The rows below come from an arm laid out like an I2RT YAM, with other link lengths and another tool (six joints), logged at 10 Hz.
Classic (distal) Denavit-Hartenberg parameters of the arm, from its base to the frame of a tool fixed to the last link. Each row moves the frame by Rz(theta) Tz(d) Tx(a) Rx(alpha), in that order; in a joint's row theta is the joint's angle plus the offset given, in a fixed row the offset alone. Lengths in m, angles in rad.
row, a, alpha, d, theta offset
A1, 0.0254, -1.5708, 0.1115, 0
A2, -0.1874, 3.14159, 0, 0
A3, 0.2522, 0, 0, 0.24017
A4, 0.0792, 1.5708, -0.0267, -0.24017
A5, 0, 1.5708, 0.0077, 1.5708
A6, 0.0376, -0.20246, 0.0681, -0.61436
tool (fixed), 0, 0, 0.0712, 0
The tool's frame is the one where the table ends.
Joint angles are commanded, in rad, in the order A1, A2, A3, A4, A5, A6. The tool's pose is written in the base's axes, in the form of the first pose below.
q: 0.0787 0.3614 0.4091 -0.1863 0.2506 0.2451
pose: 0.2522 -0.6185 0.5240 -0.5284 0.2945 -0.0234 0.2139
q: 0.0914 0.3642 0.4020 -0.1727 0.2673 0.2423
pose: 0.2507 -0.6173 0.5234 -0.5311 0.2947 -0.0217 0.2131
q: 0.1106 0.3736 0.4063 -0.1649 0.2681 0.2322
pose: 0.2532 -0.6234 0.5146 -0.5315 0.2962 -0.0160 0.2144
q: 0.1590 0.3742 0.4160 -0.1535 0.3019 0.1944
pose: 0.2502 -0.6290 0.4963 -0.5435 0.2949 -0.0060 0.2226
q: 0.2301 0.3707 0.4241 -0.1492 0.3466 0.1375
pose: 0.2429 -0.6414 0.4691 -0.5563 0.2918 0.0091 0.2305
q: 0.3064 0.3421 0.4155 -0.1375 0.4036 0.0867
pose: 0.2406 -0.6449 0.4454 -0.5726 0.2850 0.0231 0.2388
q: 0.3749 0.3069 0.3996 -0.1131 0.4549 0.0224
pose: 0.2376 -0.6448 0.4197 -0.5930 0.2774 0.0349 0.2481
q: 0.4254 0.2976 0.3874 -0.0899 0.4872 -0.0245
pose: 0.2337 -0.6486 0.4001 -0.6039 0.2736 0.0449 0.2514
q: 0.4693 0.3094 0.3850 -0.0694 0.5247 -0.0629
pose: 0.2247 -0.6529 0.3869 -0.6112 0.2713 0.0529 0.2527
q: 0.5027 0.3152 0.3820 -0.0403 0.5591 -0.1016
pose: 0.2178 -0.6509 0.3769 -0.6219 0.2686 0.0582 0.2566
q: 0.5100 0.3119 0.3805 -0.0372 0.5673 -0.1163
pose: 0.2141 -0.6510 0.3731 -0.6254 0.2675 0.0591 0.2579
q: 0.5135 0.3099 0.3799 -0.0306 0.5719 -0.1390
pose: 0.2085 -0.6509 0.3673 -0.6309 0.2668 0.0595 0.2601
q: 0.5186 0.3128 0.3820 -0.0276 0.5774 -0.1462
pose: 0.2067 -0.6509 0.3655 -0.6325 0.2664 0.0603 0.2610
